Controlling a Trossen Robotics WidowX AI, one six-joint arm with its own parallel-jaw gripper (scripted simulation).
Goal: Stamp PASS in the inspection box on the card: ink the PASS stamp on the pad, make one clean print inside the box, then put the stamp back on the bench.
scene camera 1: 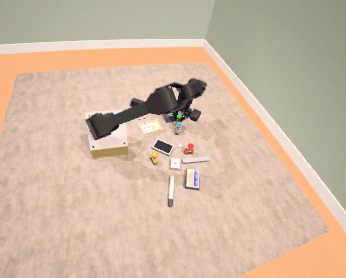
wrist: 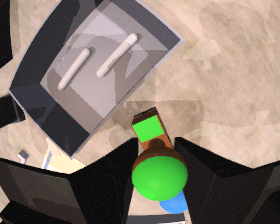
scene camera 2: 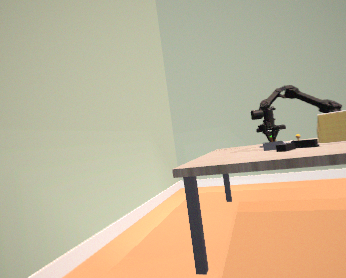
Scene:
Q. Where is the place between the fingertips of the gripper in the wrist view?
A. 156, 143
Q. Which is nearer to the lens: the green-knobbed pass stamp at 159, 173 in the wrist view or the dark tray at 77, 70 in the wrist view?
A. The green-knobbed pass stamp.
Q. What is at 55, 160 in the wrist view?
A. A cream card.

